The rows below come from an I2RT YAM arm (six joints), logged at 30 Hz.
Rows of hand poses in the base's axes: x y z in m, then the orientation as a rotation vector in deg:
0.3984 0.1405 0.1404 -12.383 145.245 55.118
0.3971 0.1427 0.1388 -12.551 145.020 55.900
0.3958 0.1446 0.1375 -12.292 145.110 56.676
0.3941 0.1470 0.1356 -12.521 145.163 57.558
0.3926 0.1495 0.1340 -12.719 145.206 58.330
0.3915 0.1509 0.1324 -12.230 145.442 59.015
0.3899 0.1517 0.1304 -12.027 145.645 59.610
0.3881 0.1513 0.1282 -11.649 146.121 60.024
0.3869 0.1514 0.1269 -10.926 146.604 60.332
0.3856 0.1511 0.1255 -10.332 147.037 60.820
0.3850 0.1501 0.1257 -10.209 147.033 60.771
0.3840 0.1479 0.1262 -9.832 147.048 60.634
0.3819 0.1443 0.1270 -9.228 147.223 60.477
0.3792 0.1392 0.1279 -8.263 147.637 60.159
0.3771 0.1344 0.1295 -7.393 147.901 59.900
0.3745 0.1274 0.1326 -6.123 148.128 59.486
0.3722 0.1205 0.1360 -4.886 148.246 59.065
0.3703 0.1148 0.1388 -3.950 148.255 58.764
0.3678 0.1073 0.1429 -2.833 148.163 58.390
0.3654 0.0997 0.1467 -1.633 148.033 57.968
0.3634 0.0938 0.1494 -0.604 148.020 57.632
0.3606 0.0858 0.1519 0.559 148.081 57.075
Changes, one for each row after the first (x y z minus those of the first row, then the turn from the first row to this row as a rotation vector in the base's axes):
-0.0013 0.0022 -0.0016 0.537 0.033 0.265
-0.0026 0.0041 -0.0029 1.037 0.426 0.310
-0.0043 0.0065 -0.0048 1.538 0.735 0.705
-0.0058 0.0090 -0.0064 1.975 1.005 1.049
-0.0069 0.0104 -0.0080 2.402 1.544 0.950
-0.0085 0.0112 -0.0100 2.737 1.971 1.014
-0.0103 0.0108 -0.0122 2.899 2.608 0.975
-0.0115 0.0109 -0.0135 3.045 3.279 0.680
-0.0128 0.0106 -0.0149 3.297 3.948 0.511
-0.0134 0.0096 -0.0147 3.287 3.950 0.416
-0.0144 0.0074 -0.0142 3.256 3.988 0.133
-0.0165 0.0038 -0.0134 3.196 4.205 -0.270
-0.0192 -0.0013 -0.0125 3.015 4.651 -0.896
-0.0213 -0.0061 -0.0109 2.904 4.971 -1.477
-0.0239 -0.0131 -0.0078 2.769 5.294 -2.368
-0.0262 -0.0200 -0.0044 2.660 5.521 -3.262
-0.0281 -0.0257 -0.0016 2.613 5.634 -3.952
-0.0306 -0.0332 0.0025 2.580 5.680 -4.805
-0.0330 -0.0408 0.0063 2.541 5.704 -5.733
-0.0350 -0.0467 0.0090 2.492 5.827 -6.496
-0.0378 -0.0547 0.0115 2.301 5.979 -7.385

